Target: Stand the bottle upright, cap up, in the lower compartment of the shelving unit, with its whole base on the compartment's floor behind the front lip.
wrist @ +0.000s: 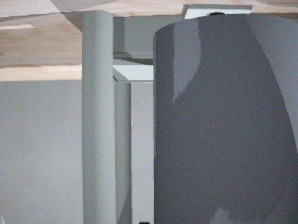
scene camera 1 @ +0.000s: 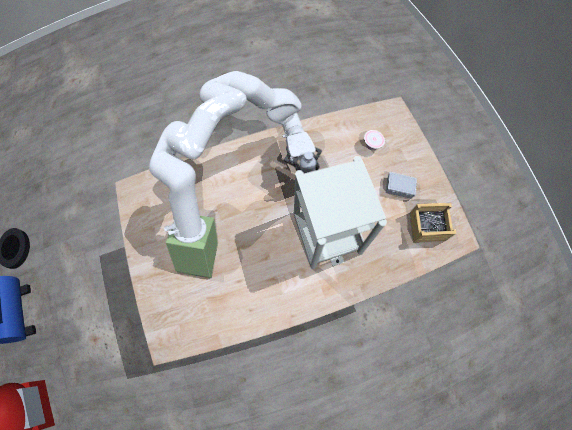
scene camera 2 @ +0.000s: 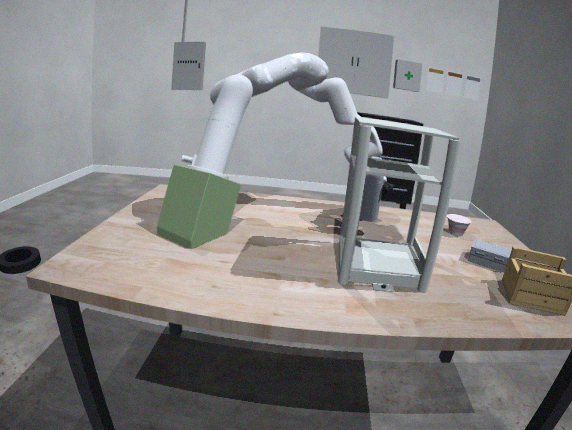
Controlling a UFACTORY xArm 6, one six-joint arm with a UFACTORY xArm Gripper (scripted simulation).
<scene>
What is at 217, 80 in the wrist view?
A grey bottle.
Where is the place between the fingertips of my gripper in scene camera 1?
At 309, 172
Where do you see a grey box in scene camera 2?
483, 253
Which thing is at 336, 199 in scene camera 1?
A pale green shelving unit.
</scene>
